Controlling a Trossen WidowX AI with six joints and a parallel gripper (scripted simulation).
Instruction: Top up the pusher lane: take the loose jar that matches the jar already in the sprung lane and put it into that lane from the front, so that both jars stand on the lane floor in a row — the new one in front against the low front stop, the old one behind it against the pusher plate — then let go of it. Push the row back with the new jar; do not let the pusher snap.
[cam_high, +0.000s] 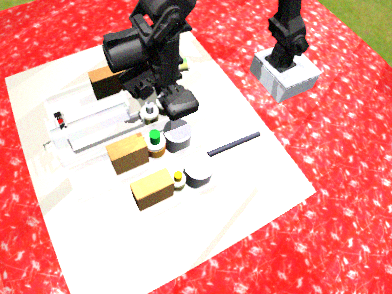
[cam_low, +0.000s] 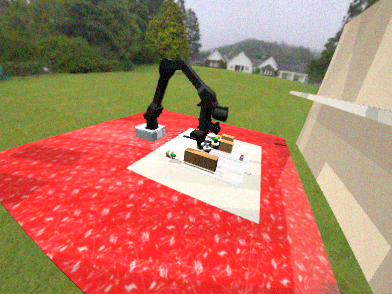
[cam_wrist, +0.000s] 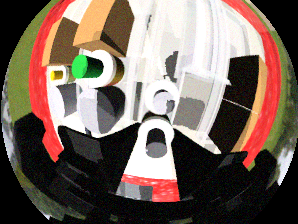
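My gripper tip is 140 mm short of the sprung lane, 40 mm to the left of it and 30 mm above it. Also, from my gripper tip: red mark: 220 mm ahead, 60 mm to the right, 20 mm above; then dark rod: 90 mm behind, 150 mm to the left, 40 mm below.
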